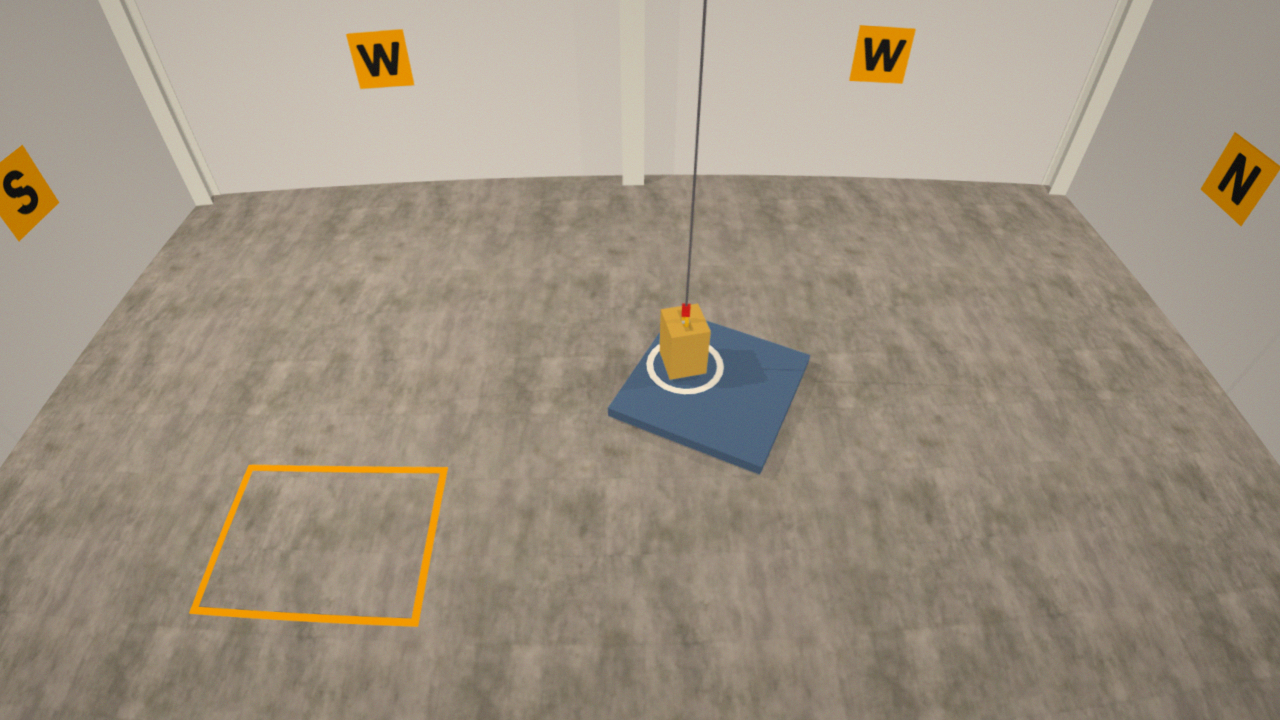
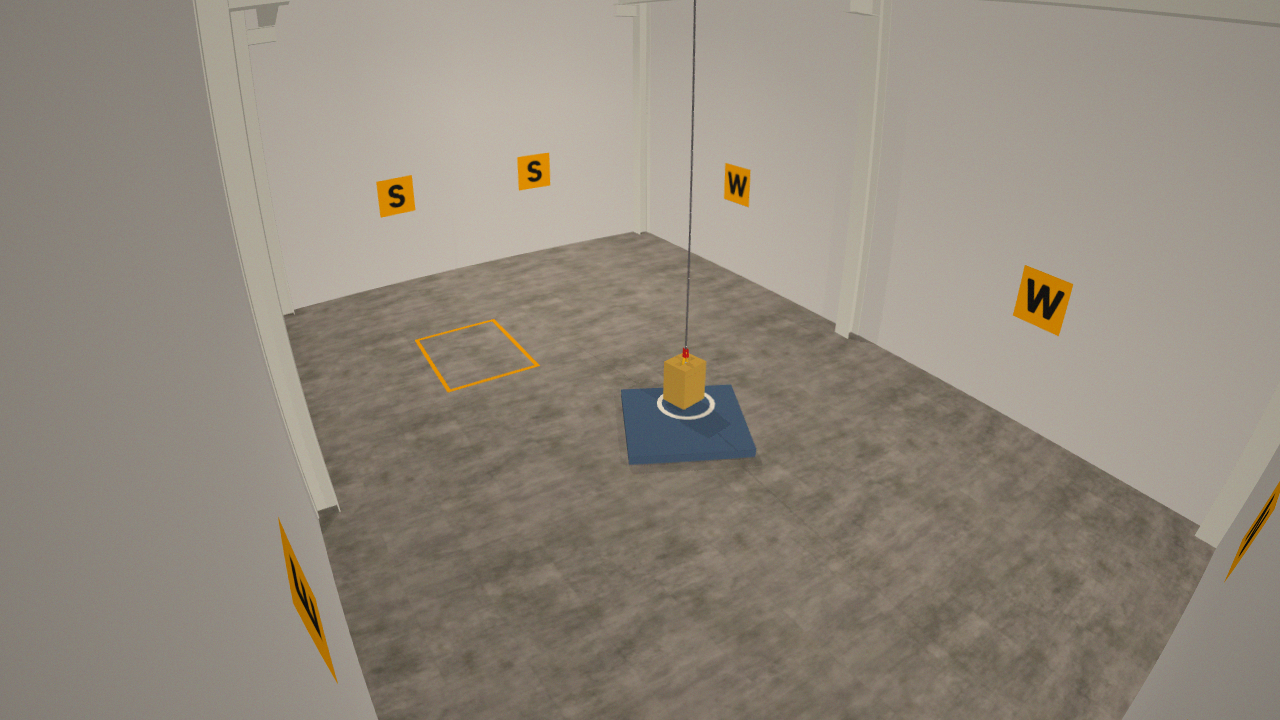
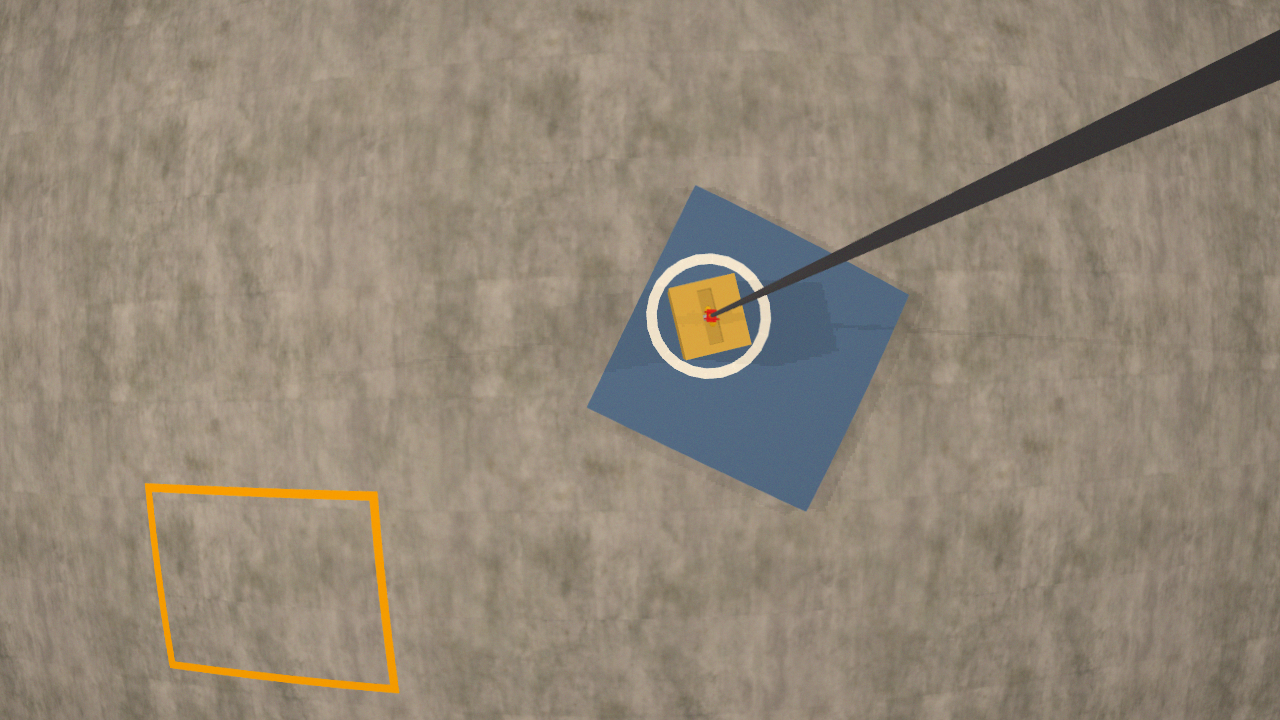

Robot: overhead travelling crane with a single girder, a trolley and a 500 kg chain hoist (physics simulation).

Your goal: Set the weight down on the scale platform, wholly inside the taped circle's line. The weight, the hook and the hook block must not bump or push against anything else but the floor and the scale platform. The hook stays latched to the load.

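The yellow block-shaped weight (image 1: 685,353) (image 2: 683,385) (image 3: 698,335) hangs upright from the chain, very low over the scale platform (image 1: 760,429) (image 2: 657,447) (image 3: 796,447). A narrow gap seems to show under it, with shadow beneath. From above, it lies inside the white taped circle (image 1: 686,389) (image 2: 686,416) (image 3: 708,373), near its middle, turned slightly. My hook (image 1: 686,322) (image 2: 684,360) (image 3: 709,315) is latched to the weight's top, under the red hook block (image 1: 685,309) (image 2: 685,352). The chain runs up taut. The weight's underside is hidden.
An orange taped rectangle (image 1: 304,617) (image 2: 432,366) (image 3: 385,591) is on the floor, towards the south side from the blue platform. Walls with orange letter signs and pale columns (image 1: 632,89) (image 2: 863,179) stand well away from the weight.
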